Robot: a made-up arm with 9 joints. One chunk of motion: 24 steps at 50 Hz.
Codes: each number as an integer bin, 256 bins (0 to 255) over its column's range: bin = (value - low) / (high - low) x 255, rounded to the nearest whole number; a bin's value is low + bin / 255 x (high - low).
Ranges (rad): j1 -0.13..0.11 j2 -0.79..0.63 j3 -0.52..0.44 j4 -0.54..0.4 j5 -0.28..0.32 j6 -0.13..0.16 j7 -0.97..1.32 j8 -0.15..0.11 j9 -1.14..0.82
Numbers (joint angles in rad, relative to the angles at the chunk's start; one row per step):
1: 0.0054 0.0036 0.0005 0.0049 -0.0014 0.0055 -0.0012 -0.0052 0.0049
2: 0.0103 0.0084 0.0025 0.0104 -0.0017 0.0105 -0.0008 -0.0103 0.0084
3: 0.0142 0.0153 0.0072 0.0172 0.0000 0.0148 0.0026 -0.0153 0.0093
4: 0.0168 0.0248 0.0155 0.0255 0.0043 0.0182 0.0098 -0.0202 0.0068
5: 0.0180 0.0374 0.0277 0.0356 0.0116 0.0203 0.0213 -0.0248 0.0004
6: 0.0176 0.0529 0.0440 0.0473 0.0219 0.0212 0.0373 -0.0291 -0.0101
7: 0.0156 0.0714 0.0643 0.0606 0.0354 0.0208 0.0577 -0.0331 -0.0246
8: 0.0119 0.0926 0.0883 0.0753 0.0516 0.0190 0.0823 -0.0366 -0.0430
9: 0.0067 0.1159 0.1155 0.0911 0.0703 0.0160 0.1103 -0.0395 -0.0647
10: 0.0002 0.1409 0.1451 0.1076 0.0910 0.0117 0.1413 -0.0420 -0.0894
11: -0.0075 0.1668 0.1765 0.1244 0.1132 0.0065 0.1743 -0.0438 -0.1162
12: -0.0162 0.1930 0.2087 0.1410 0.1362 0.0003 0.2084 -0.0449 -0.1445
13: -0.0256 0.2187 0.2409 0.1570 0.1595 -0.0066 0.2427 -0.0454 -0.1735
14: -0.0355 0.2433 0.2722 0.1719 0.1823 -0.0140 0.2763 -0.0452 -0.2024
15: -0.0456 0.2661 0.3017 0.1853 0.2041 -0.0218 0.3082 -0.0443 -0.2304
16: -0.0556 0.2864 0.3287 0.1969 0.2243 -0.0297 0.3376 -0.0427 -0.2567
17: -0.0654 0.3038 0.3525 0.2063 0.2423 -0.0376 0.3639 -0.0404 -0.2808
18: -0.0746 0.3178 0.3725 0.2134 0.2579 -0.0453 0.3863 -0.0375 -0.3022
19: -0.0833 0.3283 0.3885 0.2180 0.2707 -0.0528 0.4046 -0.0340 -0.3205
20: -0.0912 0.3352 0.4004 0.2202 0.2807 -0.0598 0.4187 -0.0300 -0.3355
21: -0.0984 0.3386 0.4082 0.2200 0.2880 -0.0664 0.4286 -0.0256 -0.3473
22: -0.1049 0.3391 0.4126 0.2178 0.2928 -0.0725 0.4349 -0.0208 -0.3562
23: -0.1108 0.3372 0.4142 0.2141 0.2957 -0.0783 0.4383 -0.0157 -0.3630
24: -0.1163 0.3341 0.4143 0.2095 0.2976 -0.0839 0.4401 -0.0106 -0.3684
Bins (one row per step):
1: 144 143 138 148 118 119 108 142 149
2: 149 143 139 149 118 124 108 137 149
3: 153 145 140 151 119 127 108 132 150
4: 156 146 142 153 121 130 109 127 149
5: 157 149 145 156 124 132 110 123 148
6: 157 151 150 159 128 133 112 119 147
7: 155 155 155 163 134 133 114 115 145
8: 151 158 162 167 141 131 117 111 143
9: 145 163 169 171 149 128 120 108 140
10: 138 167 177 176 158 125 124 106 137
11: 130 172 185 180 167 120 127 104 133
12: 121 177 194 185 177 115 131 103 130
13: 111 181 202 189 187 109 135 103 126
14: 100 186 210 193 196 102 139 103 122
15: 90 190 218 197 206 95 142 104 118
16: 79 193 225 200 214 88 146 105 115
17: 69 196 232 202 222 81 149 107 112
18: 59 199 237 204 229 74 151 110 109
19: 50 201 241 206 234 68 153 114 107
20: 41 202 244 206 238 62 155 118 105
21: 34 203 247 206 241 56 156 122 103
22: 27 203 248 206 243 51 156 127 102
23: 20 202 248 205 245 45 157 132 101
24: 15 202 248 203 245 41 157 137 100

